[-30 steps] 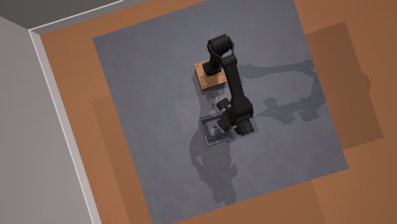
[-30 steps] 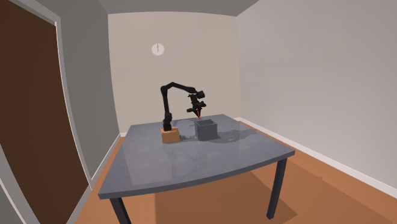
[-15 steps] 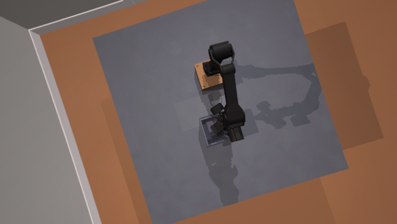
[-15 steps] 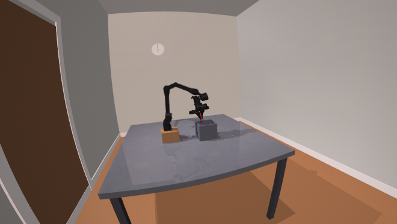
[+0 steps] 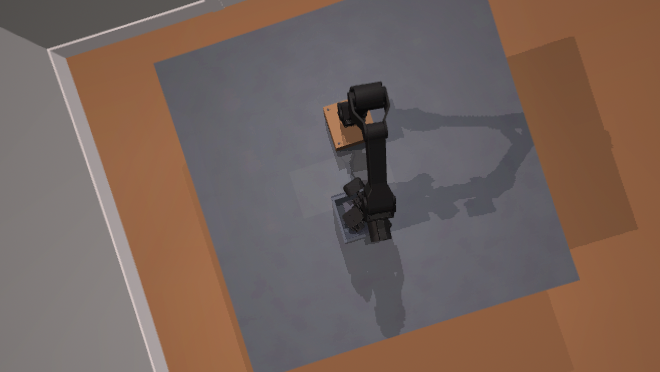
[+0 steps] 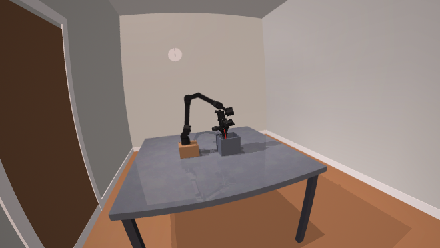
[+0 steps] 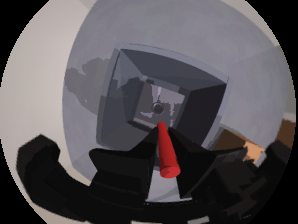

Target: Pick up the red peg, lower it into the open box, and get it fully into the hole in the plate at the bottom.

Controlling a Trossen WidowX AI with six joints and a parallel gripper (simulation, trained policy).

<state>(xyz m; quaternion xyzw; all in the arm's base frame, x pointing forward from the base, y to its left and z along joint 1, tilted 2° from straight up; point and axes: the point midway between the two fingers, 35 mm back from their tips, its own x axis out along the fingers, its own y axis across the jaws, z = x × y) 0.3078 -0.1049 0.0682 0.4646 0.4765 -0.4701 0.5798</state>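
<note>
Right now the red peg is 20 mm above my gripper tip. From my gripper tip the other things lie so: light plate (80 mm below, 20 mm to the right, 10 mm ahead).
</note>
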